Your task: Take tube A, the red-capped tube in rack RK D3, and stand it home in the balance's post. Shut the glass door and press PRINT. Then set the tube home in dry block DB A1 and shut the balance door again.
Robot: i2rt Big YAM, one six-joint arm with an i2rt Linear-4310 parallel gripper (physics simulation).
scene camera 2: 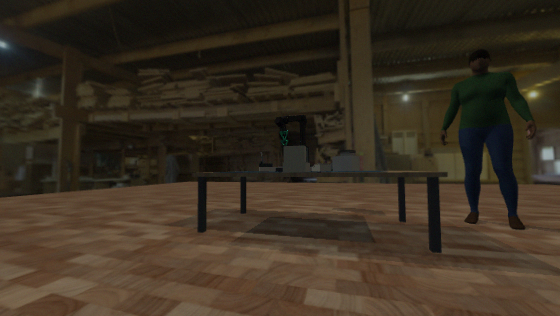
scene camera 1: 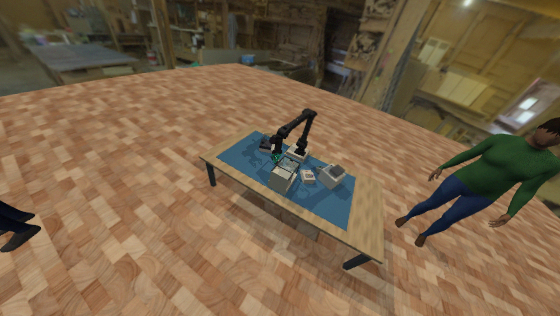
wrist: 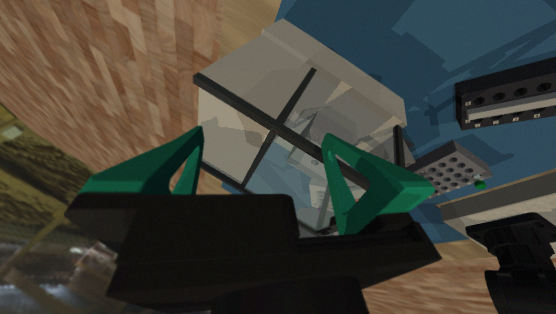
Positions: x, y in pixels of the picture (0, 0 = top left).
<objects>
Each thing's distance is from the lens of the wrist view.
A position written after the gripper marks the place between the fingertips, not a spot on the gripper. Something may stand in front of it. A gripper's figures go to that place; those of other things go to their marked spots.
gripper point(wrist: 267, 136): 14 cm
balance point(wrist: 265, 108): 17 cm
</objects>
